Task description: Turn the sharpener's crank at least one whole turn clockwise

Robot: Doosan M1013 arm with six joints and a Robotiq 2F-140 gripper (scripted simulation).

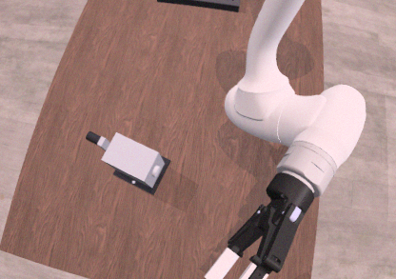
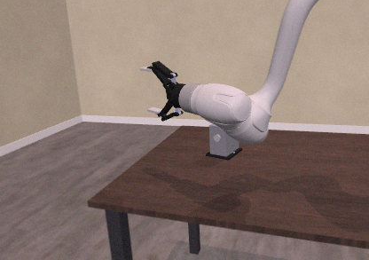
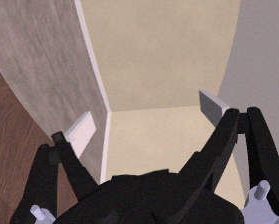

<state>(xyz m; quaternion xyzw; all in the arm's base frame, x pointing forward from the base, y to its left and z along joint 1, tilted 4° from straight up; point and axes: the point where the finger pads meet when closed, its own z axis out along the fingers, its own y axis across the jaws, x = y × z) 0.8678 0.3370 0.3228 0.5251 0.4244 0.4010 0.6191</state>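
The dark crank knob is 370 mm to the right of my hand, 170 mm below it and 170 mm behind it.
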